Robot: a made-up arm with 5 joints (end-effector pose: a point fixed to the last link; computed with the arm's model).
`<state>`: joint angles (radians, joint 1 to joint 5).
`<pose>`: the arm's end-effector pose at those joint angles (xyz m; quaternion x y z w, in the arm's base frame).
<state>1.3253 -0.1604 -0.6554 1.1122 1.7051</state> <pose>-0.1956 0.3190 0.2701 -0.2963 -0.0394 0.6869 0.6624</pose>
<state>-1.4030 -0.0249 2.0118 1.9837 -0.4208</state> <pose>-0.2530 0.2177 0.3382 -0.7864 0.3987 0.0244 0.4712</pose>
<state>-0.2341 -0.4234 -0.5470 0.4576 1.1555</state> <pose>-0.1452 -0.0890 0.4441 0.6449 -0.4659 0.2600 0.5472</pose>
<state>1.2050 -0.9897 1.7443 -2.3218 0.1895</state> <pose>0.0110 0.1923 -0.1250 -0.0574 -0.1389 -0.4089 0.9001</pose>
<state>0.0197 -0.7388 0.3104 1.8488 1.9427</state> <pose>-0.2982 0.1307 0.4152 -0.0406 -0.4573 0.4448 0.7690</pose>
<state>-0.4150 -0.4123 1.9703 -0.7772 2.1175</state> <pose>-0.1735 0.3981 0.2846 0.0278 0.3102 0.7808 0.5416</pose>
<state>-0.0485 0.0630 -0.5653 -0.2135 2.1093</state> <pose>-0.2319 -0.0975 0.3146 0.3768 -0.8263 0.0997 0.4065</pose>
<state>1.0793 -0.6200 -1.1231 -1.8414 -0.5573</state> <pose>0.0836 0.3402 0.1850 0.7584 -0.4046 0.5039 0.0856</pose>
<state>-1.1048 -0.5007 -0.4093 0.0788 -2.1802</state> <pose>-0.1179 -0.1510 0.3737 -0.3856 -0.4622 -0.2981 0.7409</pose>
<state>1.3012 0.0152 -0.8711 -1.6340 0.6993</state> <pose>-0.1433 0.1996 0.1540 0.6468 -0.6065 0.3818 0.2607</pose>
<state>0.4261 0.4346 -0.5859 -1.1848 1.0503</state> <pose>-0.1760 -0.0701 0.2470 0.8279 -0.5381 0.1496 0.0511</pose>
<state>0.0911 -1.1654 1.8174 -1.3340 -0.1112</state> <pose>-0.0061 0.3813 0.1446 0.2219 0.5352 -0.5843 0.5683</pose>
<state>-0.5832 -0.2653 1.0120 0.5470 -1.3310</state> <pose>-0.2404 0.1424 0.1811 -0.6985 0.0878 -0.5385 0.4631</pose>
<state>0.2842 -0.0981 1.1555 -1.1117 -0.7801</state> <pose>-0.2025 0.0822 0.0725 -0.1993 0.2951 -0.5984 0.7177</pose>
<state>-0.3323 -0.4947 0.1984 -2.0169 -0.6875</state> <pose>-0.1616 0.0106 0.3685 -0.1239 0.6010 -0.3025 0.7293</pose>
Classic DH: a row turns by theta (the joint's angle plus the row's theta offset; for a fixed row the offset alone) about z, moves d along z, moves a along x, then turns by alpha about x. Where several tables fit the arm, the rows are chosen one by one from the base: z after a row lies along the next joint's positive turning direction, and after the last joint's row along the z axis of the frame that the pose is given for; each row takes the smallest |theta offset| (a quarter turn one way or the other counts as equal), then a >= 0, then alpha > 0; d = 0 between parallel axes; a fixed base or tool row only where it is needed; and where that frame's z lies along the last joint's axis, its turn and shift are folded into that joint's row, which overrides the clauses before.
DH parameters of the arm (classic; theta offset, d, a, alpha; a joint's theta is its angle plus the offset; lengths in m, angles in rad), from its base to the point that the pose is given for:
base (fixed): -1.3672 0.1777 -0.0284 1.7895
joint 1: -0.6931 -0.1144 -0.0206 -1.7074
joint 2: -0.7268 -0.071 0.0174 -1.5266
joint 3: -1.4362 0.0763 0.1902 -2.7098
joint 4: -1.1106 0.39 0.0134 1.6629
joint 5: 0.4468 0.0019 0.0002 0.8443
tool (fixed): -1.6167 0.0847 0 0

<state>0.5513 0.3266 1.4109 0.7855 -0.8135</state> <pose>-0.1086 -0.0393 -0.0798 -0.7048 -0.0549 -0.6908 0.1518</pose>
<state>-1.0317 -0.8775 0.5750 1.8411 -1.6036</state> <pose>-0.2418 -0.0280 0.3829 -0.8080 -0.4740 0.1134 0.3311</pose>
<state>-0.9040 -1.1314 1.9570 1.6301 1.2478</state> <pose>-0.1780 0.3522 0.4939 0.2071 -0.6919 -0.4306 0.5413</pose>
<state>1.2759 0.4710 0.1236 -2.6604 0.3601</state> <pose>-0.1979 0.0166 0.2477 -0.7035 0.3812 0.0853 0.5937</pose>
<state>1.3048 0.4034 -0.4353 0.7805 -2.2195</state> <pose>-0.2210 0.0171 0.2800 0.4563 0.6474 -0.4784 0.3792</pose>
